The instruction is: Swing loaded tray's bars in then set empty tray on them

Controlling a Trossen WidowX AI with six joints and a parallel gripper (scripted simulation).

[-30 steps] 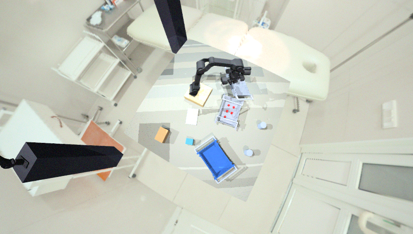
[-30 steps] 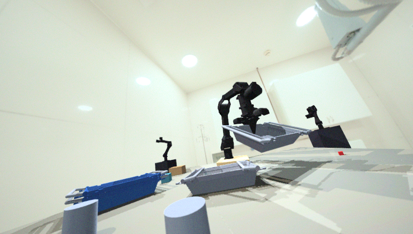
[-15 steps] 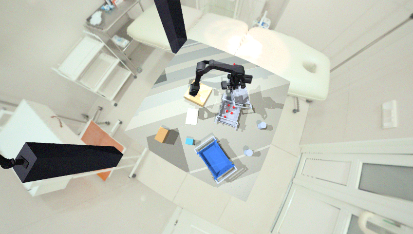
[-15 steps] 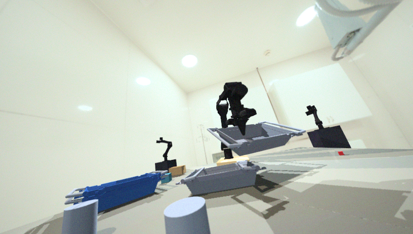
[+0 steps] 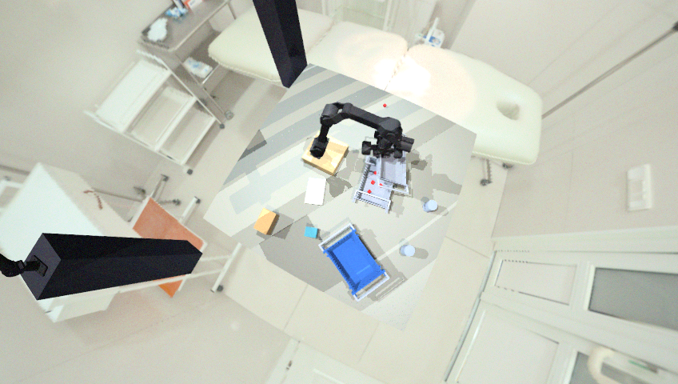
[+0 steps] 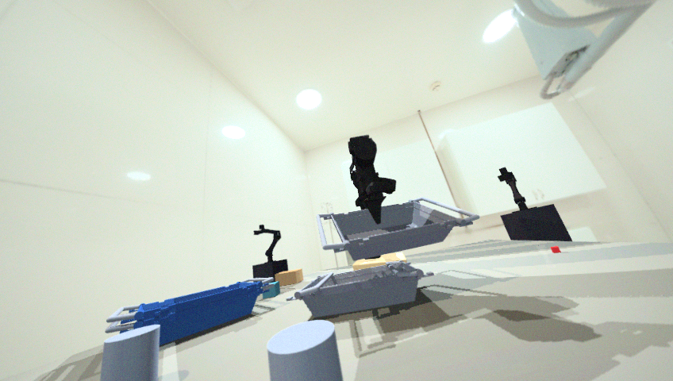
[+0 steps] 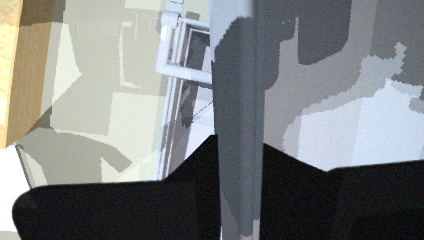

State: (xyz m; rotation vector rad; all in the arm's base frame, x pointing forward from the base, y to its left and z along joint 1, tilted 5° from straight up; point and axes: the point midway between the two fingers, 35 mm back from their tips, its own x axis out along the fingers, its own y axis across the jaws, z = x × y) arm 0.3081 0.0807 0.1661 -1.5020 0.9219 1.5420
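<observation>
The grey tray lies 70 mm ahead of my gripper tip, 30 mm to the left of it and 10 mm below it. Also, from my gripper tip: cyan block 480 mm to the right, 150 mm below, 120 mm behind; then white card 280 mm to the right, 220 mm behind, 170 mm below; then red block 440 mm to the left, 170 mm below, 140 mm behind.
</observation>
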